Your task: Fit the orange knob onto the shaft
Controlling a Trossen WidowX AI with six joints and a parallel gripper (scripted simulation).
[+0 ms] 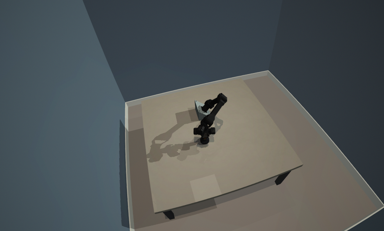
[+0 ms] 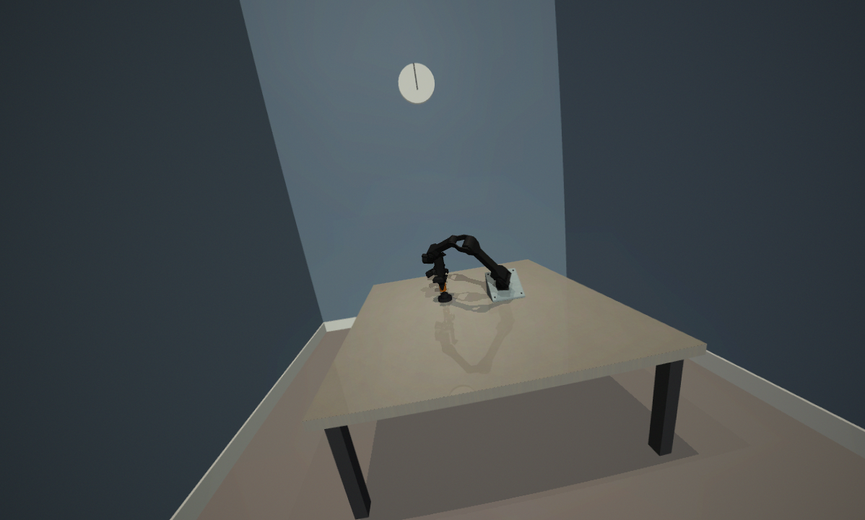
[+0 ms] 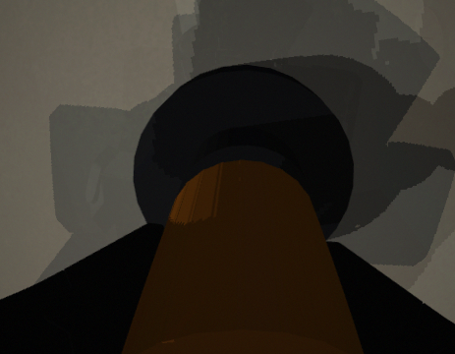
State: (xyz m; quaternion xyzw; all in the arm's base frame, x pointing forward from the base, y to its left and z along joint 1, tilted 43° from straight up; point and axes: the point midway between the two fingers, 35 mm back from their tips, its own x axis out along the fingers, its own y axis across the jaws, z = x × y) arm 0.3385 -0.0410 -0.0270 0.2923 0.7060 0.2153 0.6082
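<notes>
My gripper tip is 20 mm below the orange knob. From my gripper tip the other things lie so: dark round pedestal 40 mm below.
</notes>
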